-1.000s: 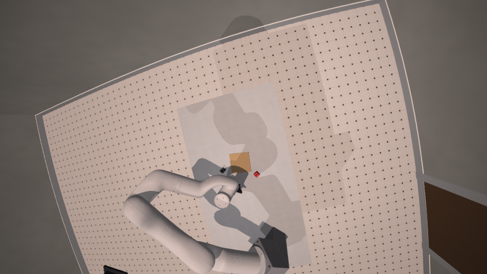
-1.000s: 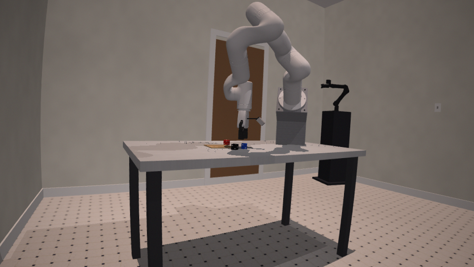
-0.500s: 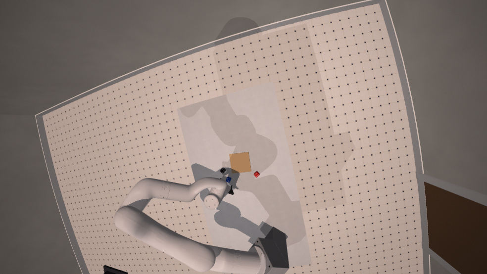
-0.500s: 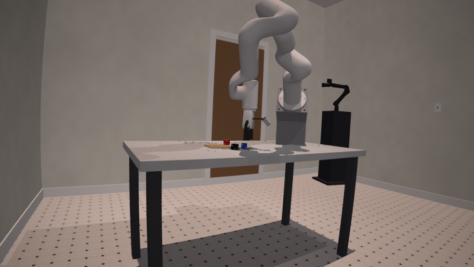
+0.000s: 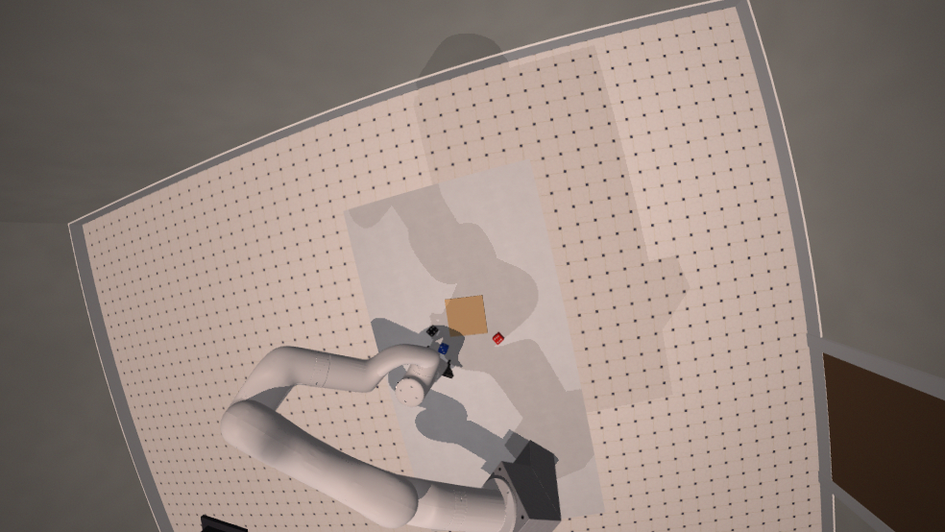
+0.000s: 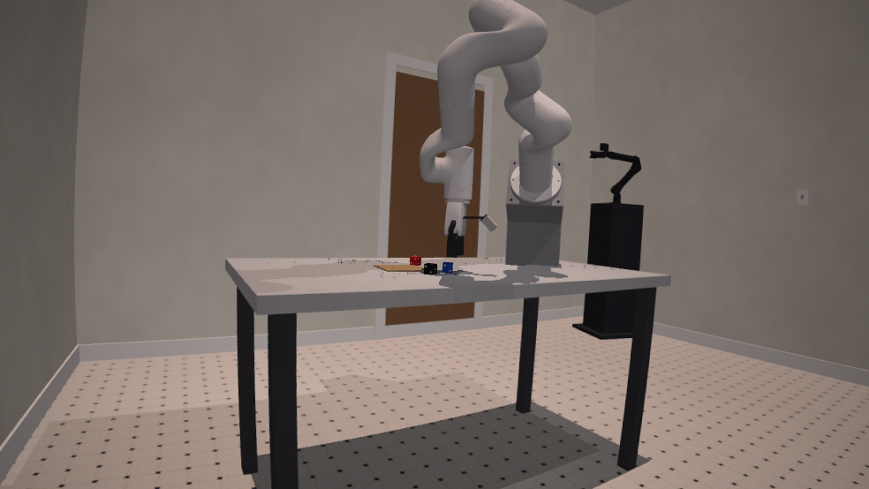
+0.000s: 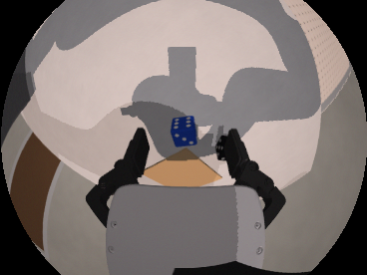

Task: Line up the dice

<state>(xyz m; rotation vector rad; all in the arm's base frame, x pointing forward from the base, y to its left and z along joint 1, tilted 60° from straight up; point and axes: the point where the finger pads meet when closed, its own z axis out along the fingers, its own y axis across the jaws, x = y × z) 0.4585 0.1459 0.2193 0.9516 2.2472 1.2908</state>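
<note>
The blue die is 50 mm below my hand, 20 mm ahead of it and 10 mm to the right of it. Also, from my hand: black die (80 mm ahead, 50 mm below, 30 mm to the left); then tan mat (150 mm ahead, 90 mm to the right, 60 mm below); then red die (210 mm to the right, 80 mm ahead, 50 mm below).
</note>
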